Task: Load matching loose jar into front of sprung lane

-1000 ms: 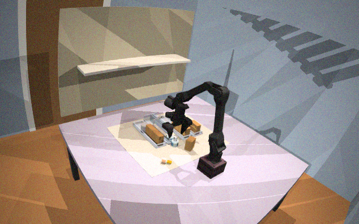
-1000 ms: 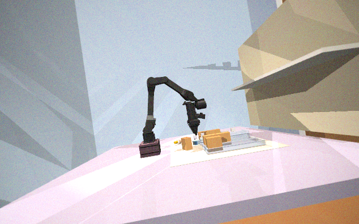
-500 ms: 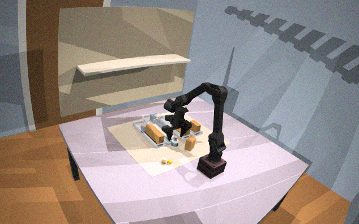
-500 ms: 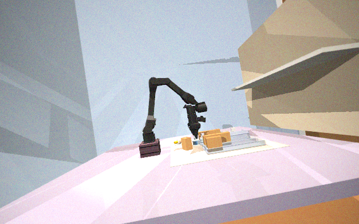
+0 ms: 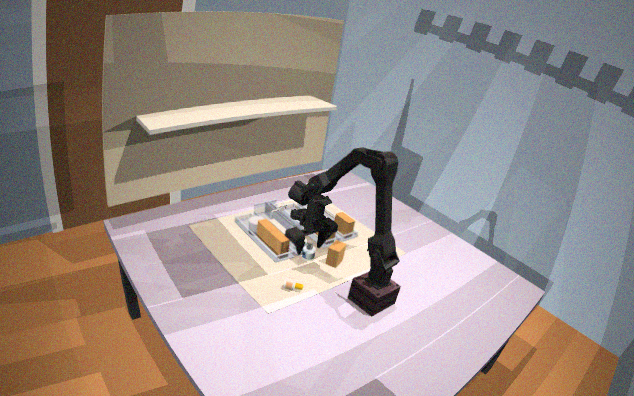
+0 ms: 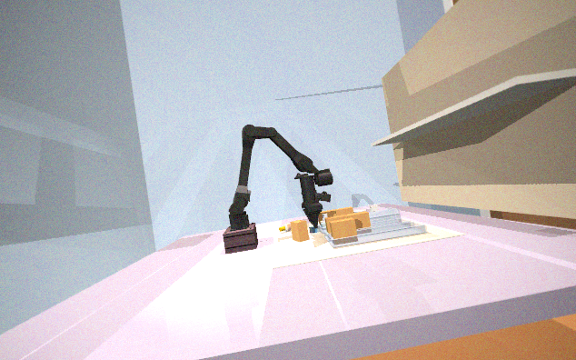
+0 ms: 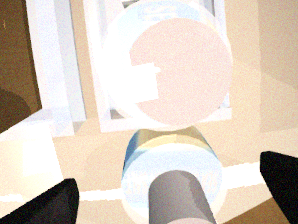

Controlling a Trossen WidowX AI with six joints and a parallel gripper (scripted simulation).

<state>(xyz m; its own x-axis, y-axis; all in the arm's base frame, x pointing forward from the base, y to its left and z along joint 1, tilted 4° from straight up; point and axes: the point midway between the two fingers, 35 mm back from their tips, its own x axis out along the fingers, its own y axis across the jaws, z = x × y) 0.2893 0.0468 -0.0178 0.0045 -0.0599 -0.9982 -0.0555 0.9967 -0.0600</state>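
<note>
My gripper tip is now 70 mm to the left of the box, 60 mm past it and 10 mm below it.
</note>
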